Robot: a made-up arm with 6 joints. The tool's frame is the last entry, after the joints. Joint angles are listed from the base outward.
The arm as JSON. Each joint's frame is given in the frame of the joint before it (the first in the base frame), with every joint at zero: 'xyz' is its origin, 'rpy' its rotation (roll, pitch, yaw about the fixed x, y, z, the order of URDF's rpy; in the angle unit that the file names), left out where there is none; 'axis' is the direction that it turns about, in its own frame. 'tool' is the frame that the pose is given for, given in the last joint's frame.
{
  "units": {
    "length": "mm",
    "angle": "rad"
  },
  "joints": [
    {
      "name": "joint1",
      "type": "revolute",
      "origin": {
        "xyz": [
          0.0,
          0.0,
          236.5
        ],
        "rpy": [
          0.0,
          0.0,
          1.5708
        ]
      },
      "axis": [
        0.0,
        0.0,
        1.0
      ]
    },
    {
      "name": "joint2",
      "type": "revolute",
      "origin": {
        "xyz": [
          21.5,
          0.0,
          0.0
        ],
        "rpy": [
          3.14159,
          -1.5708,
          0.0
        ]
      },
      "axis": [
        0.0,
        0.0,
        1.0
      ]
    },
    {
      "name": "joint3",
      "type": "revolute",
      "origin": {
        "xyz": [
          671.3,
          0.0,
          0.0
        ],
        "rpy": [
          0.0,
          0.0,
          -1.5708
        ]
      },
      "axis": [
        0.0,
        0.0,
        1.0
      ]
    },
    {
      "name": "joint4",
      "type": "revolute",
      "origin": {
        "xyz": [
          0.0,
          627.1,
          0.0
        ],
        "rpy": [
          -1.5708,
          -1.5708,
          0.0
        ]
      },
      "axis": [
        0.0,
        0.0,
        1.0
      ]
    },
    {
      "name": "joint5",
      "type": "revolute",
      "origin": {
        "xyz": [
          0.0,
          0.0,
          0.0
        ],
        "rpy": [
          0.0,
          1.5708,
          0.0
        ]
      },
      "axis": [
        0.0,
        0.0,
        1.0
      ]
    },
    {
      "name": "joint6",
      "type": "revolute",
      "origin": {
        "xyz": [
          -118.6,
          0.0,
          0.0
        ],
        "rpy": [
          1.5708,
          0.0,
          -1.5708
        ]
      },
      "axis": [
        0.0,
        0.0,
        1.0
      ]
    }
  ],
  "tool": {
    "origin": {
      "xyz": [
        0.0,
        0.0,
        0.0
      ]
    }
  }
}
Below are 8 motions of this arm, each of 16 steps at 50 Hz.
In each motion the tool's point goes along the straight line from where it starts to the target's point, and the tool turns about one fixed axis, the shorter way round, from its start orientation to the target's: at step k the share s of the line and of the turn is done. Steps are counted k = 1, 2, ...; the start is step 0. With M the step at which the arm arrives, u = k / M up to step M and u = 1 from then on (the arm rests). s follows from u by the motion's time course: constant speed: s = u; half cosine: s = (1 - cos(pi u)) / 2; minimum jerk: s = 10 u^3 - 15 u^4 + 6 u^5.
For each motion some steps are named. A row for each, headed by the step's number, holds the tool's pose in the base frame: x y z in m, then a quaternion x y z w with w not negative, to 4 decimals.
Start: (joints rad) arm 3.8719 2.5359 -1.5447 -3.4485 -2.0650 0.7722
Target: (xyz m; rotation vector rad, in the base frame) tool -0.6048 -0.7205 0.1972 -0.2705 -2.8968 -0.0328
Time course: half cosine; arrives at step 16
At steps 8, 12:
8: -0.6463 -0.6615 0.0556 -0.0956 -0.9876 -0.0392 0.1182
12: -0.6170 -0.7032 0.1557 -0.0933 -0.9886 -0.0194 0.1165

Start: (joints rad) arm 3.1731 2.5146 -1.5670 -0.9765 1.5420 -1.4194
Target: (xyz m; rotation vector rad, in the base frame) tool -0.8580 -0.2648 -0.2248 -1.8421 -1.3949 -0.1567
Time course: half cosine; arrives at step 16
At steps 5, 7, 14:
5: -0.9269 -0.0223 -0.0445 -0.7213 -0.4755 -0.0679 0.4991
7: -0.9109 -0.0785 -0.0863 -0.7240 -0.4939 -0.0666 0.4770
14: -0.8614 -0.2529 -0.2160 -0.7285 -0.5482 -0.0623 0.4061

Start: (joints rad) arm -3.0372 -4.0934 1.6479 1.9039 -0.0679 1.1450
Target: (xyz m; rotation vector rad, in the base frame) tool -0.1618 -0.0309 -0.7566 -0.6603 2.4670 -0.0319
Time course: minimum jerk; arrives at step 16
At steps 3, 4, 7, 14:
3: -0.0697 -0.0213 -0.7249 -0.1101 0.9304 0.0301 0.3483
4: -0.0750 -0.0218 -0.7268 -0.1181 0.9307 0.0277 0.3452
7: -0.1021 -0.0247 -0.7361 -0.1590 0.9309 0.0153 0.3285
14: -0.1602 -0.0307 -0.7561 -0.2452 0.9248 -0.0112 0.2906

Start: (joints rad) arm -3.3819 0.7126 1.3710 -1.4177 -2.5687 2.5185
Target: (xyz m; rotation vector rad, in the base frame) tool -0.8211 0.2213 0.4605 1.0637 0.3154 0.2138
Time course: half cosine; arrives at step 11
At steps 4, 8, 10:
4: -0.8752 0.1584 0.4844 0.4530 0.2346 0.0985 0.8544
8: -0.8343 0.2060 0.4663 0.4920 0.1704 0.1007 0.8478
10: -0.8226 0.2195 0.4612 0.5026 0.1519 0.1012 0.8450

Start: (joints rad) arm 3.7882 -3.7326 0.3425 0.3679 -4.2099 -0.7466
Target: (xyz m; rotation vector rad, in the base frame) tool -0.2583 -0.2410 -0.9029 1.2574 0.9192 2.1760
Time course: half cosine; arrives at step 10
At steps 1, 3, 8, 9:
1: -0.2989 -0.2987 -0.8974 0.5069 0.3302 0.7689 0.2070
3: -0.2913 -0.2880 -0.8984 0.4978 0.3310 0.7732 0.2115
8: -0.2623 -0.2467 -0.9024 0.4621 0.3339 0.7892 0.2284
9: -0.2593 -0.2424 -0.9028 0.4585 0.3341 0.7907 0.2301

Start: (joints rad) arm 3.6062 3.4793 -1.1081 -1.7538 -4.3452 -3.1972
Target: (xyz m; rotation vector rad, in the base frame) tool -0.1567 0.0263 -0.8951 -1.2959 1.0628 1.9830
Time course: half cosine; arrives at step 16
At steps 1, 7, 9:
1: -0.2166 -0.0108 -0.8032 -0.2988 0.4725 0.8062 0.1935
7: -0.1928 0.0039 -0.8397 -0.3732 0.4441 0.7829 0.2249
9: -0.1810 0.0112 -0.8578 -0.4092 0.4287 0.7690 0.2399

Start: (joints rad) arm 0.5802 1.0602 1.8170 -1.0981 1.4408 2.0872
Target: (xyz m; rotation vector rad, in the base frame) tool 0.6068 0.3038 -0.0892 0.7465 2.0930 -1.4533
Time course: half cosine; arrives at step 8
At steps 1, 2, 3, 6, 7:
1: 0.6317 0.3148 -0.0703 0.2365 0.7530 -0.5516 0.2697
2: 0.6289 0.3135 -0.0725 0.2407 0.7545 -0.5494 0.2665
3: 0.6247 0.3117 -0.0756 0.2468 0.7566 -0.5460 0.2616
6: 0.6106 0.3055 -0.0863 0.2674 0.7634 -0.5344 0.2453
7: 0.6078 0.3042 -0.0885 0.2715 0.7646 -0.5321 0.2420

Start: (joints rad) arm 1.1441 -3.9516 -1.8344 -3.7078 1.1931 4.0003
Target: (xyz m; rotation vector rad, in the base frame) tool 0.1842 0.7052 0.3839 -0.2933 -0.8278 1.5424
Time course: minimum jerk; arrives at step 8
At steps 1, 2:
1: 0.2257 0.6930 0.4073 -0.1598 -0.3539 0.6605 0.6426
2: 0.2220 0.6941 0.4052 -0.1570 -0.3546 0.6617 0.6416

